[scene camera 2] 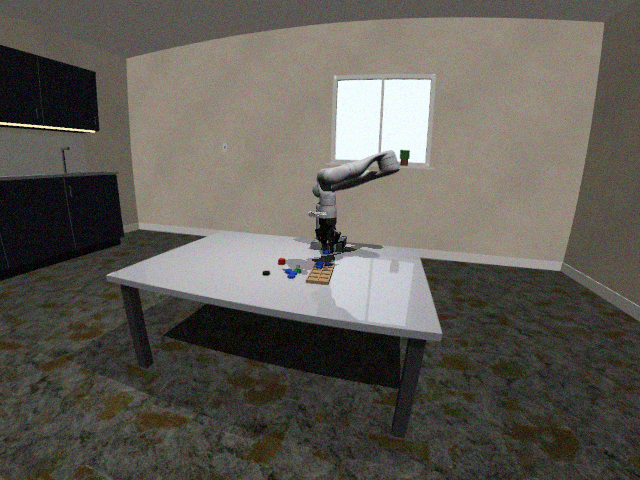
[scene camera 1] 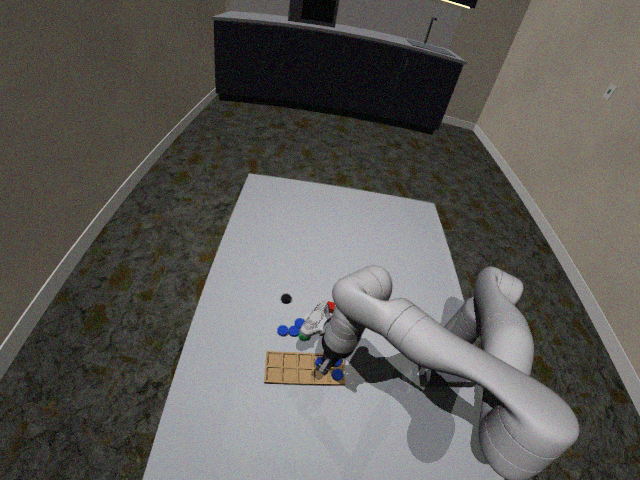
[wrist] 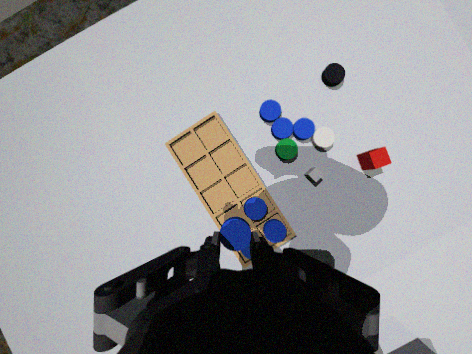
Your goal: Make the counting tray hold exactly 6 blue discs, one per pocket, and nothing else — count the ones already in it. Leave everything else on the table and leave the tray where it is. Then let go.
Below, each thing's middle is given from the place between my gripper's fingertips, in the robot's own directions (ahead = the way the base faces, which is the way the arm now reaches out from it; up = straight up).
My hand is 80 mm above the wooden counting tray point(scene camera 1: 289, 368), 50 mm short of it and 20 mm to the left of it.
